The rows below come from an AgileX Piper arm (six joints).
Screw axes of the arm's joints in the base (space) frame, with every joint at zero. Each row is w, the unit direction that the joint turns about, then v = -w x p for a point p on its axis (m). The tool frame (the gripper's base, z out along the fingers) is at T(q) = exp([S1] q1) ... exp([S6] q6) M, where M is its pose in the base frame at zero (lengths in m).
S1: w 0 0 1 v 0.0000 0.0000 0.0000
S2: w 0 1 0 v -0.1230 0.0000 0.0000
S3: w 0 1 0 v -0.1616 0.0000 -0.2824
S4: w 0.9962 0 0.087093 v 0.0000 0.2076 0.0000
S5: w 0 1 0 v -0.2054 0.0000 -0.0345
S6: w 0.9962 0 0.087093 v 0.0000 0.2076 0.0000
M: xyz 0.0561 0.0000 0.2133 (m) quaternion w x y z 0.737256 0 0.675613 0
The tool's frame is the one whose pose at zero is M.
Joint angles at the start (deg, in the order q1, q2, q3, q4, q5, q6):
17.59, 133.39, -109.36, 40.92, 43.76, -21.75
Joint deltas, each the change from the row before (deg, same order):
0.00, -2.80, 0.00, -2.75, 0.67, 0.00
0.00, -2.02, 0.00, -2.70, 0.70, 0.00
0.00, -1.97, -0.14, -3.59, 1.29, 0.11
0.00, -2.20, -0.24, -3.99, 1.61, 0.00
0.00, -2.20, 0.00, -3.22, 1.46, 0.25
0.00, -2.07, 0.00, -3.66, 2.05, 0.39
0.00, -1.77, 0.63, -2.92, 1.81, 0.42
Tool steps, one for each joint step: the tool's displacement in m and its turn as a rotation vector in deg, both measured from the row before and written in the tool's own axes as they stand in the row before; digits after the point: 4 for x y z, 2 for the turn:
-0.0078, 0.0095, -0.0198, 1.14, -1.15, -3.22
-0.0051, 0.0055, -0.0146, 1.31, -0.47, -2.77
-0.0043, 0.0042, -0.0149, 1.80, 0.22, -3.23
-0.0046, 0.0039, -0.0174, 2.14, 0.30, -3.60
-0.0037, 0.0032, -0.0170, 1.84, 0.17, -2.60
-0.0018, 0.0018, -0.0164, 2.11, 0.97, -2.56
0.0016, 0.0007, -0.0121, 1.69, 1.43, -1.66

